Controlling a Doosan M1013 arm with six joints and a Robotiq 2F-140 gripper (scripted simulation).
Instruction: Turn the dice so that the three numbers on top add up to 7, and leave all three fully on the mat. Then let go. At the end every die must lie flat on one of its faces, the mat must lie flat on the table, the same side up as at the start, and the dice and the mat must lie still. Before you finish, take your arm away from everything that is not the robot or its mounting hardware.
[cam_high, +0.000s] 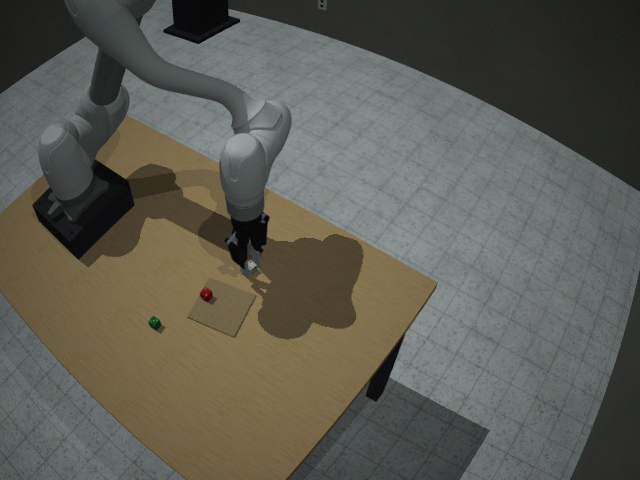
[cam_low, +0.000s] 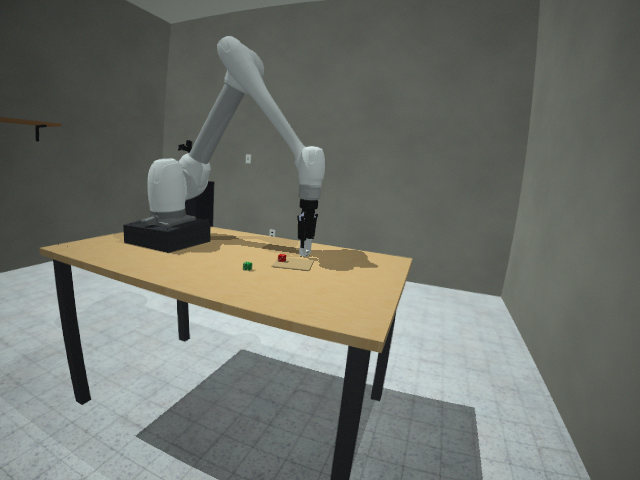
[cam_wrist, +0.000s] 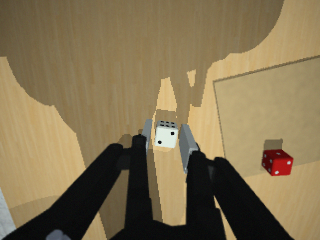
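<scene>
Right now the white die is 30 mm below my hand. The rest, counted from my hand: red die 30 mm behind, 140 mm to the right, 20 mm below; tan mat 10 mm ahead, 140 mm to the right, 40 mm below; green die 80 mm behind, 310 mm to the right, 30 mm below.
</scene>
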